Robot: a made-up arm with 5 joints.
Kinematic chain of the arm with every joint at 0, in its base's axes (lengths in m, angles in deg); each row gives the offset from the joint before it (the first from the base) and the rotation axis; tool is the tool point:
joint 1: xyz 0 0 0.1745 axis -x
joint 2: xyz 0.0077 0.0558 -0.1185 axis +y
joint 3: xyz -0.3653 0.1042 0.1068 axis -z
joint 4: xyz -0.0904 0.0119 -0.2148 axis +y
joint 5: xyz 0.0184 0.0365 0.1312 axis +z
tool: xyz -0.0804 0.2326 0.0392
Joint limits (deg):
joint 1: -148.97..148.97
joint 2: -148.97..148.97
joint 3: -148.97..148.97
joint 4: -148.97..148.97
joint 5: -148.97..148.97
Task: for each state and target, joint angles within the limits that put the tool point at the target. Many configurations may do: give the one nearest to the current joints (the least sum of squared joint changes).
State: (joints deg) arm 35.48 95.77 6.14 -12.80 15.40
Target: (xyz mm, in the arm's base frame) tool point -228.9 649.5 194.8
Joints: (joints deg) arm 49.02 75.32 5.58 -38.14 26.53
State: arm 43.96 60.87 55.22 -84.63 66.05
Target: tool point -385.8 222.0 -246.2
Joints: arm 57.37 56.96 78.12 -81.40 47.15
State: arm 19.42 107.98 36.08 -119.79 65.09
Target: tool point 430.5 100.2 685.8
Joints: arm -14.66 148.97 12.71 -76.77 82.58
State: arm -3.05 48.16 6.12 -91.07 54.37
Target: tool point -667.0 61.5 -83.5
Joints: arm 19.06 23.40 -11.87 -101.73 76.07
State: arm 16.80 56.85 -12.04 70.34 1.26
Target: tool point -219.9 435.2 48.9
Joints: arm 27.22 45.45 -1.09 77.65 -1.70
